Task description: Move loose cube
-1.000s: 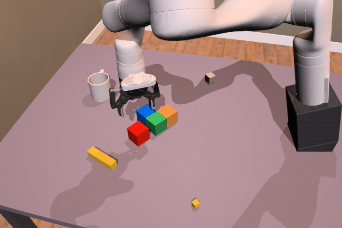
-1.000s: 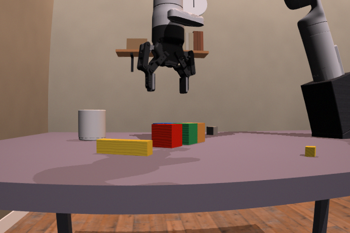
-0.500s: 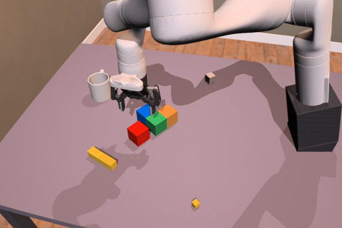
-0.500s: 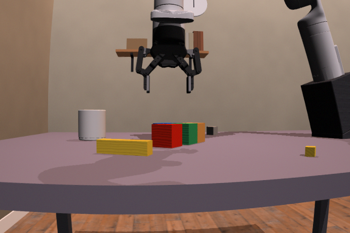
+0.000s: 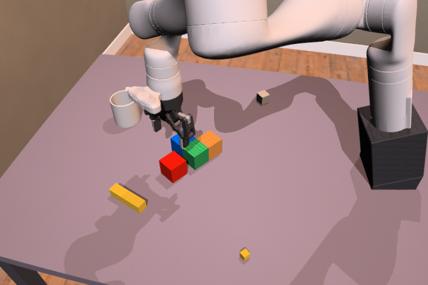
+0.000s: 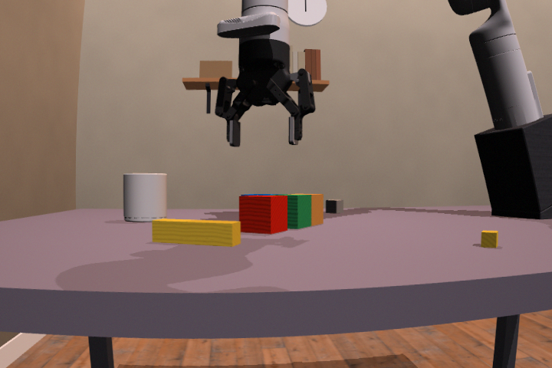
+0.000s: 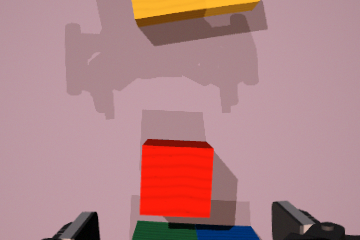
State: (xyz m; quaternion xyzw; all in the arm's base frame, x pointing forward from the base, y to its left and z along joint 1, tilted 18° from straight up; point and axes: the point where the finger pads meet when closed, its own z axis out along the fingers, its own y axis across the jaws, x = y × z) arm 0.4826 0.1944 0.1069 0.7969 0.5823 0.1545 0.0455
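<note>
My gripper is now 100 mm above the red cube and 10 mm to the right of it. From my hand the other things lie so: orange cube (100 mm to the right, 100 mm below, 60 mm behind); then blue cube (100 mm below, 80 mm to the right, 10 mm ahead); then green cube (100 mm below, 60 mm to the right, 40 mm behind).
</note>
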